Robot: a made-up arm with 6 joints. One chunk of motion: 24 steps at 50 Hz.
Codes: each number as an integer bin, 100 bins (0 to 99) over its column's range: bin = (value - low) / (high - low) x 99, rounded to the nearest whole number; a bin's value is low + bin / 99 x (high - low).
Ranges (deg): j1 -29..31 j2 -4..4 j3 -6..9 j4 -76..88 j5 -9..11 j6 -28..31
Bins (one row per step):
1: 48 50 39 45 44 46
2: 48 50 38 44 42 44
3: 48 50 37 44 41 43
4: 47 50 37 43 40 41
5: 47 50 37 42 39 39
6: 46 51 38 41 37 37
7: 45 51 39 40 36 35
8: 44 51 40 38 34 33
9: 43 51 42 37 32 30
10: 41 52 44 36 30 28
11: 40 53 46 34 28 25
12: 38 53 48 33 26 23
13: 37 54 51 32 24 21
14: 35 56 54 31 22 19
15: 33 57 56 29 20 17
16: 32 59 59 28 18 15
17: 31 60 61 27 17 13
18: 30 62 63 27 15 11
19: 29 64 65 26 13 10
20: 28 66 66 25 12 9
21: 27 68 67 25 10 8
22: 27 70 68 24 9 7
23: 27 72 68 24 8 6
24: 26 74 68 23 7 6
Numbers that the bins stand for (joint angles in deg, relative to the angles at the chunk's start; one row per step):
1: 0.09 0.04 -0.09 -1.45 -0.11 -0.59
2: 0.09 0.04 -0.24 -3.11 -0.52 -1.78
3: 0.09 0.04 -0.39 -3.11 -0.72 -2.37
4: -0.52 0.04 -0.39 -4.77 -0.92 -3.57
5: -0.52 0.04 -0.39 -6.42 -1.12 -4.76
6: -1.12 0.12 -0.24 -8.08 -1.53 -5.95
7: -1.73 0.12 -0.09 -9.74 -1.73 -7.14
8: -2.33 0.12 0.06 -13.05 -2.13 -8.33
9: -2.94 0.12 0.36 -14.71 -2.54 -10.12
10: -4.15 0.20 0.67 -16.36 -2.94 -11.31
11: -4.76 0.28 0.97 -19.68 -3.34 -13.10
12: -5.97 0.28 1.27 -21.33 -3.75 -14.29
13: -6.58 0.36 1.73 -22.99 -4.15 -15.48
14: -7.79 0.53 2.18 -24.65 -4.56 -16.68
15: -9.00 0.61 2.48 -27.96 -4.96 -17.87
16: -9.61 0.77 2.94 -29.62 -5.36 -19.06
17: -10.21 0.85 3.24 -31.27 -5.57 -20.25
18: -10.82 1.01 3.55 -31.27 -5.97 -21.44
19: -11.42 1.17 3.85 -32.93 -6.37 -22.04
20: -12.03 1.33 4.00 -34.59 -6.58 -22.64
21: -12.64 1.49 4.15 -34.59 -6.98 -23.23
22: -12.64 1.66 4.30 -36.24 -7.18 -23.83
23: -12.64 1.82 4.30 -36.24 -7.38 -24.42
24: -13.24 1.98 4.30 -37.90 -7.59 -24.42

